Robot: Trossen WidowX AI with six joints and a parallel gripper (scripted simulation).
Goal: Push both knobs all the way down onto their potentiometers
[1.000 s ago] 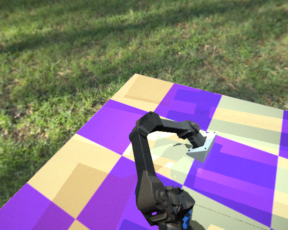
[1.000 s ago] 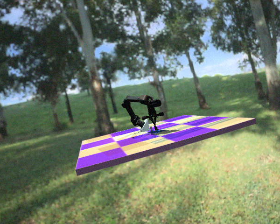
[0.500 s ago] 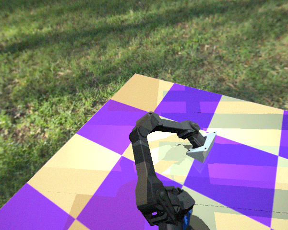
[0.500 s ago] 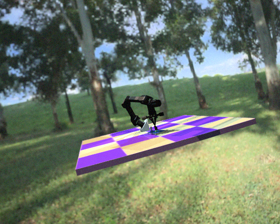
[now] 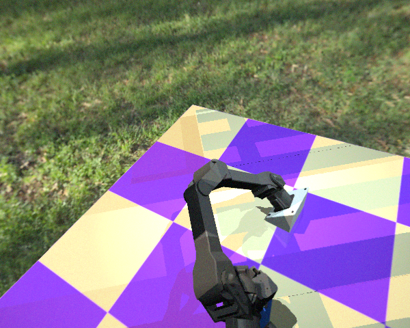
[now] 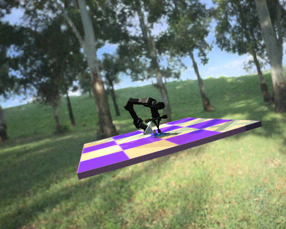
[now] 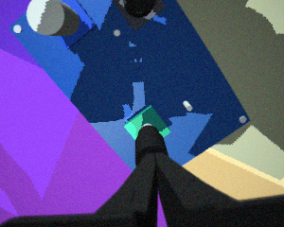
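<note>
My gripper tip is 3 cm above the green potentiometer. Round my gripper tip: white-topped knob 9 cm behind, 1 cm to the right, 3 cm below.
</note>
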